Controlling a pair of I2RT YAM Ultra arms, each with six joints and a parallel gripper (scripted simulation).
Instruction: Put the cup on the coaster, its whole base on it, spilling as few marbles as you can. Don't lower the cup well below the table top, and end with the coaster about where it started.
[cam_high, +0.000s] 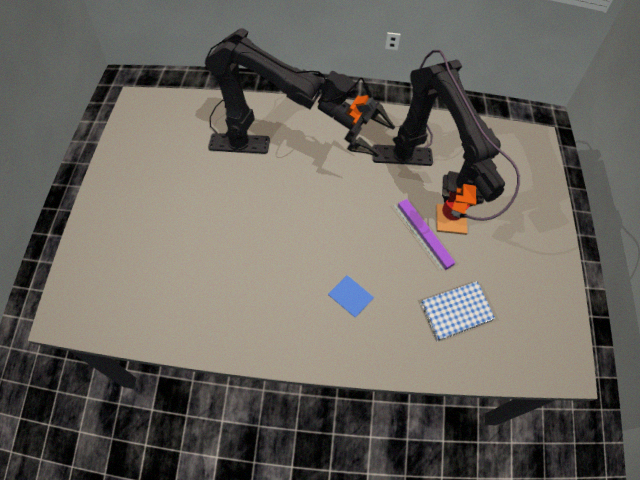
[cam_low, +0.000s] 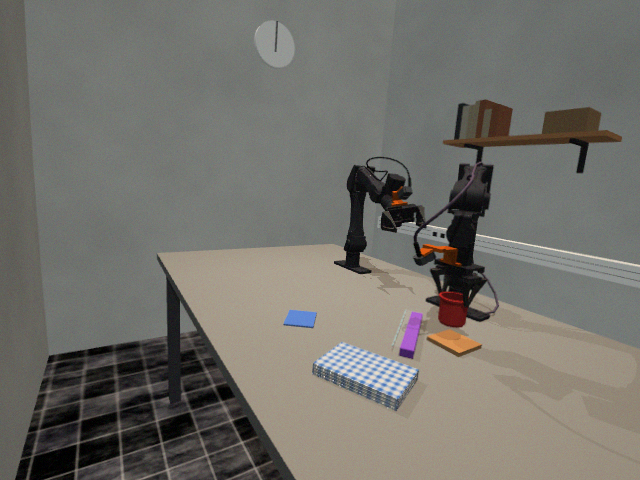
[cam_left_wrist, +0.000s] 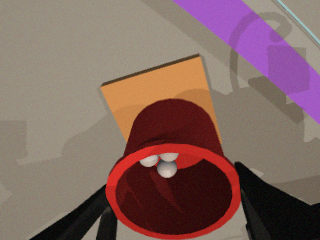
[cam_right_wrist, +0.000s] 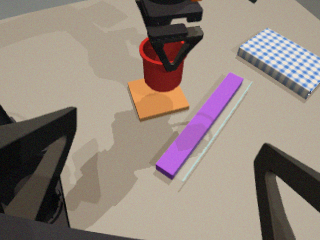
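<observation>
Now: the orange coaster 10 mm behind my left hand, 10 mm to the left of it and 120 mm below it. From my left hand the other things lie so: long purple bar (60 mm ahead, 90 mm to the right, 110 mm below); blue-checked block (290 mm ahead, 10 mm to the left, 110 mm below); red cup (30 mm below).
</observation>
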